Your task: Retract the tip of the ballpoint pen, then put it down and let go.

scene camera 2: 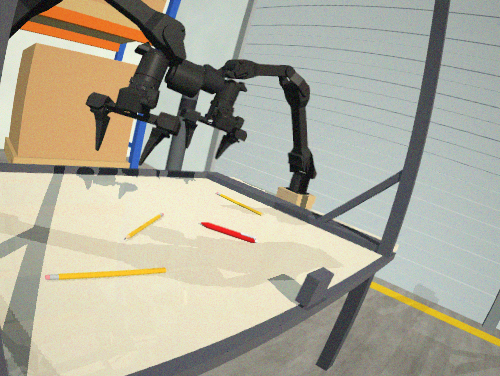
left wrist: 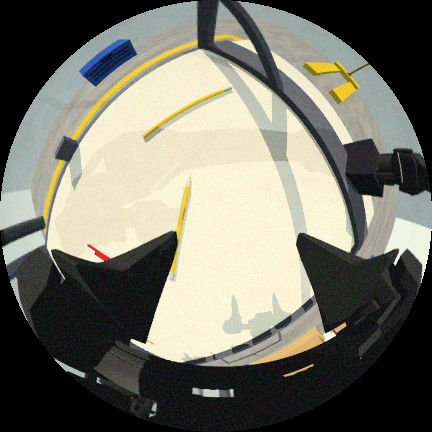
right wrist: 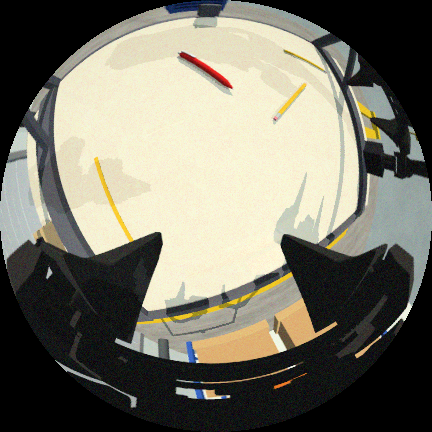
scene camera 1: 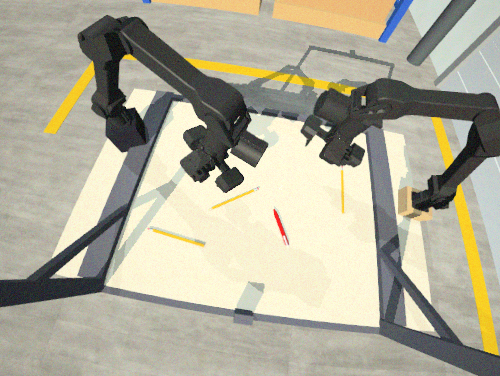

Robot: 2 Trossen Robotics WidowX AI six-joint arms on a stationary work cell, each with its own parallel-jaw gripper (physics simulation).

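Where they show: left gripper, fingertip midpoint: (scene camera 2: 117, 157) (left wrist: 240, 238) (right wrist: 360, 101); right gripper, fingertip midpoint: (scene camera 2: 201, 153) (right wrist: 224, 240) (scene camera 1: 317, 153); left arm's base at its link origin: (left wrist: 379, 167) (right wrist: 382, 159) (scene camera 1: 120, 120); right arm's base at its link origin: (scene camera 2: 297, 191) (scene camera 1: 419, 202).
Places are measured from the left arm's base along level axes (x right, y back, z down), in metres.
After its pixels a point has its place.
Note:
A red ballpoint pen (scene camera 1: 281, 226) {x 0.464, y -0.437, z 0.094 m} (scene camera 2: 228, 232) {x 0.468, y -0.430, z 0.099 m} (left wrist: 98, 252) {x 0.485, y -0.431, z 0.097 m} (right wrist: 206, 69) {x 0.456, y -0.440, z 0.096 m} lies flat on the pale table top. Its tapered end points toward the far side in scene camera 1; its other end has a white clip. Whether the tip is out is too small to tell. My left gripper (scene camera 1: 214, 172) {x 0.281, y -0.251, z -0.026 m} (scene camera 2: 120, 156) {x 0.281, y -0.251, z -0.026 m} (left wrist: 240, 238) {x 0.281, y -0.251, z -0.026 m} is open and empty, above the table and up-left of the pen in scene camera 1. A left finger hides part of the pen in the left wrist view. My right gripper (scene camera 1: 332, 142) (scene camera 2: 202, 152) {x 0.295, y -0.592, z -0.025 m} (right wrist: 224, 240) {x 0.295, y -0.592, z -0.025 m} is open and empty, above the table and up-right of the pen.
One yellow pencil (scene camera 1: 235, 198) {x 0.331, y -0.317, z 0.101 m} (scene camera 2: 144, 226) {x 0.336, y -0.300, z 0.101 m} (left wrist: 182, 220) {x 0.331, y -0.288, z 0.101 m} (right wrist: 290, 102) {x 0.323, y -0.340, z 0.100 m} lies near the left gripper. A second pencil (scene camera 1: 177, 237) {x 0.411, y -0.109, z 0.100 m} (scene camera 2: 110, 273) {x 0.411, y -0.103, z 0.100 m} (left wrist: 187, 111) {x 0.408, y -0.112, z 0.102 m} lies farther left, and a third pencil (scene camera 1: 343, 190) {x 0.401, y -0.705, z 0.099 m} (scene camera 2: 239, 204) {x 0.400, y -0.700, z 0.103 m} (right wrist: 112, 200) {x 0.402, y -0.699, z 0.102 m} lies at the right. Dark frame bars edge the table.

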